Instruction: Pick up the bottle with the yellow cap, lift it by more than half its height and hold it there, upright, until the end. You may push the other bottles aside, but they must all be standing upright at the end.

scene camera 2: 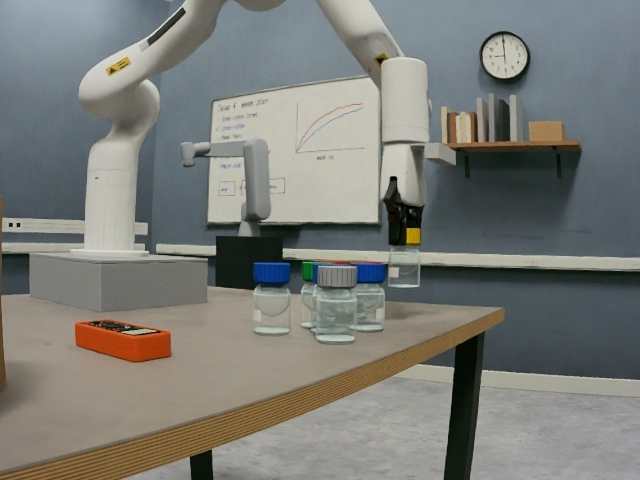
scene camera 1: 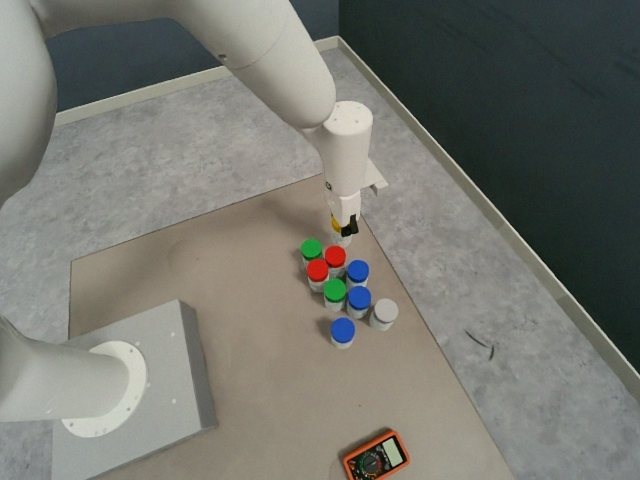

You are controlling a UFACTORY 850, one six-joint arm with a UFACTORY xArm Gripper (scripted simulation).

Observation:
In view: a grey-capped bottle (scene camera 2: 336,305).

